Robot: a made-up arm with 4 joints. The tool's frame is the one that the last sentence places. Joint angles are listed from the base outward.
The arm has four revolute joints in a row. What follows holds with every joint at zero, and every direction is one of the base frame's.
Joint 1 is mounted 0.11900 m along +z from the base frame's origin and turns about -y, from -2.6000 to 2.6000 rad.
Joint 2 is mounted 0.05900 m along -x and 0.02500 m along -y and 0.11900 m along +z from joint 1 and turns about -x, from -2.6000 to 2.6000 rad.
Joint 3 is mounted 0.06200 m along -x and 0.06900 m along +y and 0.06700 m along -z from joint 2 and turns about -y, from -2.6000 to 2.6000 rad.
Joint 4 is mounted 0.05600 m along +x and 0.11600 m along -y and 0.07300 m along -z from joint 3 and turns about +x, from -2.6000 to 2.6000 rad.
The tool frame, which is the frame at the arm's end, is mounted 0.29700 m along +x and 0.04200 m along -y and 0.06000 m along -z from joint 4; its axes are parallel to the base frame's.
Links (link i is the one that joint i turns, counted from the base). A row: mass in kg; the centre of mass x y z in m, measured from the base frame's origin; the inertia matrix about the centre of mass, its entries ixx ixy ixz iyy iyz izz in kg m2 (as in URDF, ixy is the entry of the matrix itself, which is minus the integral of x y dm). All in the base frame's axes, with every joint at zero. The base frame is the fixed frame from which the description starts. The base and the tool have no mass.
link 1: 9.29; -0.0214 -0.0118 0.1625; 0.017 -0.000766 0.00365 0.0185 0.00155 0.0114
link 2: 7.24; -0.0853 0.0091 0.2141; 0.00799 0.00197 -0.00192 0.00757 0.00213 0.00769
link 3: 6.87; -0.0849 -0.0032 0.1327; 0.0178 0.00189 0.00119 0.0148 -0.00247 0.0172
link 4: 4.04; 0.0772 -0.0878 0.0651; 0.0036 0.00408 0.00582 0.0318 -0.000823 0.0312
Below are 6 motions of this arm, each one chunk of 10 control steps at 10 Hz.
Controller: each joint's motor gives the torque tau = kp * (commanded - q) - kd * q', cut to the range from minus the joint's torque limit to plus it. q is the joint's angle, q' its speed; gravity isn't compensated. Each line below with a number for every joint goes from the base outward.
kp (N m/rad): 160 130 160 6
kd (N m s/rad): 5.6 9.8 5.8 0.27
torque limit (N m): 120 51 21 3.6
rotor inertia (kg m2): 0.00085 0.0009 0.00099 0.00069
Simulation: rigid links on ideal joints. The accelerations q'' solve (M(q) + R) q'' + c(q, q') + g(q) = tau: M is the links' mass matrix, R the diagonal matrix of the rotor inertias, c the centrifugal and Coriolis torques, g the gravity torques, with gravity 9.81 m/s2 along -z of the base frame. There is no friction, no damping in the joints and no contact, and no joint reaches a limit. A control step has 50 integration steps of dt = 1/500 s. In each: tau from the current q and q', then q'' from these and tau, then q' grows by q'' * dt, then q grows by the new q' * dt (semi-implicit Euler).
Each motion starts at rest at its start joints. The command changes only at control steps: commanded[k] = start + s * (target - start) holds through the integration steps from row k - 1 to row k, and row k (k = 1, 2, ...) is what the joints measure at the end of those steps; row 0 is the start. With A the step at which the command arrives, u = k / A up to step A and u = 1 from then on. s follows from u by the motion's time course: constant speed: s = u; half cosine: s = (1 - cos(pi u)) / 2; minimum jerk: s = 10 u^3 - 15 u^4 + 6 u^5; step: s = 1 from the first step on.
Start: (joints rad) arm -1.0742 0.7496 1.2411 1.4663
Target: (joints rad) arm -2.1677 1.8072 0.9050 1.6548
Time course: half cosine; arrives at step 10
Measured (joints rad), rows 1 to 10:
1: -1.1786 0.7726 1.1879 1.3893
2: -1.3197 0.8320 1.1384 1.2844
3: -1.4371 0.9350 1.1188 1.3411
4: -1.5943 1.0717 1.0858 1.3800
5: -1.7870 1.2308 1.0336 1.3666
6: -1.9665 1.3982 0.9849 1.3750
7: -2.1171 1.5560 0.9431 1.4019
8: -2.2348 1.6884 0.9062 1.4182
9: -2.3069 1.7816 0.8815 1.4271
10: -2.3257 1.8255 0.8735 1.4316

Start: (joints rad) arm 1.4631 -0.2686 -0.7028 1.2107
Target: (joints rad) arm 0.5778 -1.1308 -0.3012 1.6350
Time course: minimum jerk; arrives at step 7
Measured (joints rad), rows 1 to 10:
1: 1.4968 -0.2813 -0.7704 1.1094
2: 1.3870 -0.3389 -0.7190 1.1127
3: 1.1952 -0.5012 -0.6361 1.2047
4: 0.9763 -0.7141 -0.5365 1.2977
5: 0.7999 -0.9009 -0.4324 1.3976
6: 0.7114 -1.0081 -0.3649 1.4670
7: 0.7066 -1.0353 -0.3530 1.4647
8: 0.7209 -1.0317 -0.3588 1.4333
9: 0.7190 -1.0290 -0.3591 1.4249
10: 0.7161 -1.0298 -0.3581 1.4286

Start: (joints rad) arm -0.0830 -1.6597 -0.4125 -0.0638
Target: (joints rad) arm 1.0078 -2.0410 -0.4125 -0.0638
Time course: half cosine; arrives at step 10
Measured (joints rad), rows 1 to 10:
1: 0.0044 -1.5780 -0.4086 -0.2257
2: 0.1507 -1.5352 -0.4153 -0.3025
3: 0.2864 -1.5748 -0.4259 -0.2399
4: 0.4501 -1.6416 -0.4310 -0.2105
5: 0.6513 -1.7128 -0.4387 -0.1960
6: 0.8537 -1.7888 -0.4518 -0.1593
7: 1.0264 -1.8644 -0.4635 -0.1170
8: 1.1561 -1.9289 -0.4713 -0.0852
9: 1.2366 -1.9745 -0.4764 -0.0652
10: 1.2618 -1.9969 -0.4789 -0.0572

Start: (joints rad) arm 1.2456 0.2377 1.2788 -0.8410
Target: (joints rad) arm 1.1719 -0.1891 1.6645 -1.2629
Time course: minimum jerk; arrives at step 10
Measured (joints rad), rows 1 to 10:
1: 1.3824 0.2323 1.2960 -0.9010
2: 1.4510 0.2217 1.3785 -1.2136
3: 1.4286 0.1846 1.4119 -1.2381
4: 1.3809 0.1217 1.4470 -1.1838
5: 1.3687 0.0466 1.5171 -1.2423
6: 1.3791 -0.0297 1.6038 -1.3732
7: 1.3814 -0.0981 1.6719 -1.4616
8: 1.3703 -0.1491 1.7096 -1.4852
9: 1.3611 -0.1775 1.7241 -1.4826
10: 1.3607 -0.1867 1.7265 -1.4815

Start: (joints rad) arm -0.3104 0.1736 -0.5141 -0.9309
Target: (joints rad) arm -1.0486 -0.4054 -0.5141 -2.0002
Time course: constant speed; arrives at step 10
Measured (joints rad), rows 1 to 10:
1: -0.3038 0.1245 -0.5276 -0.8931
2: -0.3876 0.0633 -0.5265 -0.9829
3: -0.4799 0.0109 -0.5241 -1.0996
4: -0.5572 -0.0398 -0.5177 -1.2305
5: -0.6380 -0.0908 -0.5122 -1.3614
6: -0.7223 -0.1436 -0.5086 -1.4811
7: -0.8065 -0.1974 -0.5041 -1.6027
8: -0.8906 -0.2518 -0.4991 -1.7263
9: -0.9757 -0.3073 -0.4944 -1.8471
10: -1.0616 -0.3641 -0.4898 -1.9658

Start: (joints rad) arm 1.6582 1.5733 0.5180 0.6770
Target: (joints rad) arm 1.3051 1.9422 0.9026 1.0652
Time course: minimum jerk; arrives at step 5
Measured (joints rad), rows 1 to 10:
1: 1.7664 1.5983 0.5382 0.7271
2: 1.7190 1.6737 0.6440 0.6758
3: 1.5397 1.7944 0.8041 0.9507
4: 1.4400 1.8946 0.9203 1.2337
5: 1.4501 1.9308 0.9443 1.2917
6: 1.4658 1.9351 0.9324 1.2245
7: 1.4611 1.9366 0.9303 1.2081
8: 1.4588 1.9378 0.9330 1.2230
9: 1.4605 1.9378 0.9331 1.2240
10: 1.4607 1.9377 0.9325 1.2207

